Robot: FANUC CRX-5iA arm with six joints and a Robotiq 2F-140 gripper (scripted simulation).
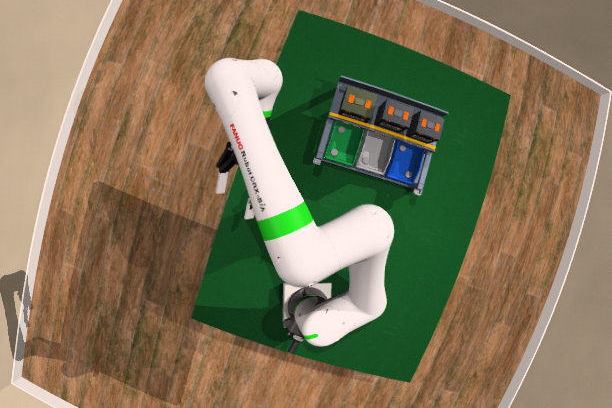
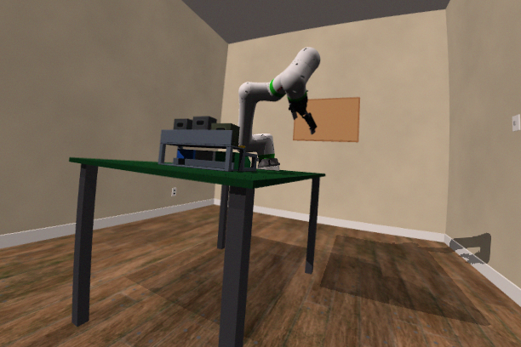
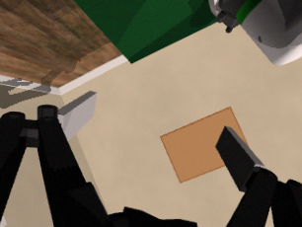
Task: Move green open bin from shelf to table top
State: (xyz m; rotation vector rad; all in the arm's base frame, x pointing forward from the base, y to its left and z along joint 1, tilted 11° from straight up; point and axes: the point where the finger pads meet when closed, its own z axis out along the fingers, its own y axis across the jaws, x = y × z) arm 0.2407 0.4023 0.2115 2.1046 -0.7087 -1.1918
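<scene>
Right now the green open bin is 330 mm ahead of my hand, 230 mm below it and 210 mm to the right of it. Round my hand: grey bin 350 mm ahead, 320 mm to the right, 230 mm below; blue bin 440 mm to the right, 370 mm ahead, 230 mm below.
</scene>
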